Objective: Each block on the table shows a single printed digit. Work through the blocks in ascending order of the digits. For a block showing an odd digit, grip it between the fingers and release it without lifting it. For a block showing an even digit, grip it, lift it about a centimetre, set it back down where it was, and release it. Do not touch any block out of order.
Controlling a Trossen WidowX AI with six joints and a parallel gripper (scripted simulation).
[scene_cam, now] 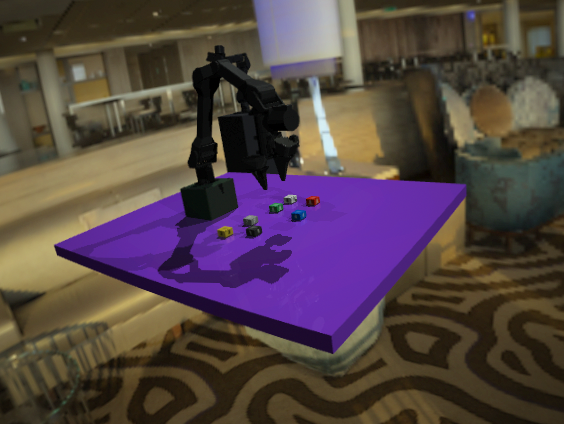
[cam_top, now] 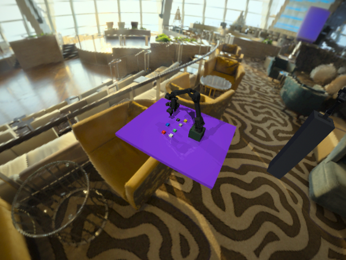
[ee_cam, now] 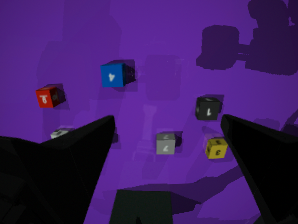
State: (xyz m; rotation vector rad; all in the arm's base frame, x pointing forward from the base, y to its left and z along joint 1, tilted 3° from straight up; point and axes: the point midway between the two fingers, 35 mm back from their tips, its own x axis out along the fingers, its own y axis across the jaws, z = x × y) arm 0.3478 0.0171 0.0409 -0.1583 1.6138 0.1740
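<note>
My gripper tip is 170 mm to the right of the white block, 140 mm past it and 110 mm above it. The rest, counted from my gripper tip: black block: 110 mm below, 80 mm to the right, 20 mm behind; blue block: 110 mm below, 70 mm to the left; grey block: 110 mm below, 100 mm behind, 30 mm to the right.
</note>
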